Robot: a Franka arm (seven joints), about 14 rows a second.
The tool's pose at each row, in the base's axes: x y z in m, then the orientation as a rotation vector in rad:
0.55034, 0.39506, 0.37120, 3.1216, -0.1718, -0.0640
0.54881, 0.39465, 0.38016, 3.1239, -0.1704, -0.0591
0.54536, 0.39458, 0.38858, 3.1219, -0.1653, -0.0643
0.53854, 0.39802, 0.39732, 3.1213, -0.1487, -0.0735
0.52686, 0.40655, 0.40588, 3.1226, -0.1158, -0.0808
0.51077, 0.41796, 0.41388, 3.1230, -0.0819, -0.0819
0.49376, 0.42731, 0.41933, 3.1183, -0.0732, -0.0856
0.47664, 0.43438, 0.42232, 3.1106, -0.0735, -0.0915
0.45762, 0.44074, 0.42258, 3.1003, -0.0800, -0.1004
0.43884, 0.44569, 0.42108, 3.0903, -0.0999, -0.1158
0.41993, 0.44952, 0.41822, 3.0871, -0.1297, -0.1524
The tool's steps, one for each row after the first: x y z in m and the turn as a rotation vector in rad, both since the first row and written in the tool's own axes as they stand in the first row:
-0.00183, 0.00073, -0.00888, 0.0023, 0.0030, -0.0010
-0.00559, 0.00131, -0.01715, -0.0001, -0.0002, -0.0042
-0.01309, -0.00121, -0.02564, -0.0019, -0.0059, -0.0148
-0.02597, -0.00827, -0.03381, -0.0025, -0.0104, -0.0359
-0.04353, -0.01771, -0.04127, -0.0036, -0.0109, -0.0575
-0.06167, -0.02505, -0.04613, -0.0087, -0.0130, -0.0629
-0.07957, -0.03016, -0.04849, -0.0164, -0.0165, -0.0625
-0.09916, -0.03439, -0.04803, -0.0265, -0.0220, -0.0580
-0.11830, -0.03728, -0.04581, -0.0356, -0.0317, -0.0449
-0.13739, -0.03907, -0.04221, -0.0370, -0.0555, -0.0257

